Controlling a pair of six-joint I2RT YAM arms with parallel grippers.
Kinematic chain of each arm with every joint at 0, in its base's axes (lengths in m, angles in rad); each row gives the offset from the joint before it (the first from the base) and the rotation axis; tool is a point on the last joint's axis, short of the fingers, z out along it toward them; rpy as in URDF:
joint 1: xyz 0 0 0.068 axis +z
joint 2: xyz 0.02 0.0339 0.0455 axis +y
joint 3: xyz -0.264 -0.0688 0 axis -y
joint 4: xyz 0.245 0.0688 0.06 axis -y
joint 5: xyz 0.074 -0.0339 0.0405 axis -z
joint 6: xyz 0.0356 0 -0.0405 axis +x
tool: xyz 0 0 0 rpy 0 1.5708 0
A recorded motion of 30 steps. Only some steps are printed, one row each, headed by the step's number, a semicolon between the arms.
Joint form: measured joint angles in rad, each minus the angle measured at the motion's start. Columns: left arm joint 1, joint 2, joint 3, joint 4, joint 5, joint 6; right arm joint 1, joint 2, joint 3, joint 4, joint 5, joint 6.
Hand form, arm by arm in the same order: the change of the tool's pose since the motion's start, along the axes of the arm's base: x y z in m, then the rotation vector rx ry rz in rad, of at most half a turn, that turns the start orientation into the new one. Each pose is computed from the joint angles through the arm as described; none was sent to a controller.
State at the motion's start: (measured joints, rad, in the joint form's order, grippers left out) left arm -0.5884 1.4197 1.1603 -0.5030 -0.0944 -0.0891; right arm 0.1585 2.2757 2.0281 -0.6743 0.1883 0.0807
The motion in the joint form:
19: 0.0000 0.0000 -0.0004 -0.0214 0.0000 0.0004; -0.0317 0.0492 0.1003 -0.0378 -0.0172 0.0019
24: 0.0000 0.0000 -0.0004 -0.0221 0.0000 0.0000; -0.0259 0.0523 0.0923 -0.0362 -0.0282 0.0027
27: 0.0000 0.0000 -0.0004 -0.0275 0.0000 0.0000; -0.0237 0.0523 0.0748 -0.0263 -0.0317 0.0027
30: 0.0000 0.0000 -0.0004 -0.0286 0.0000 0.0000; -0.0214 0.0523 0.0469 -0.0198 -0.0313 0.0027
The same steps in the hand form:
19: -0.0014 0.0009 -0.0018 0.0124 0.0180 -0.0003; 0.0126 -0.0141 0.0050 0.0166 -0.0114 -0.0227
24: -0.0014 0.0010 -0.0019 0.0125 0.0187 0.0000; 0.0121 -0.0107 0.0010 0.0244 -0.0007 -0.0109
27: -0.0018 0.0012 -0.0023 0.0155 0.0232 0.0000; 0.0114 -0.0095 -0.0039 0.0261 0.0072 -0.0067
30: -0.0019 0.0012 -0.0024 0.0161 0.0241 0.0000; 0.0094 -0.0086 -0.0124 0.0228 0.0284 -0.0049

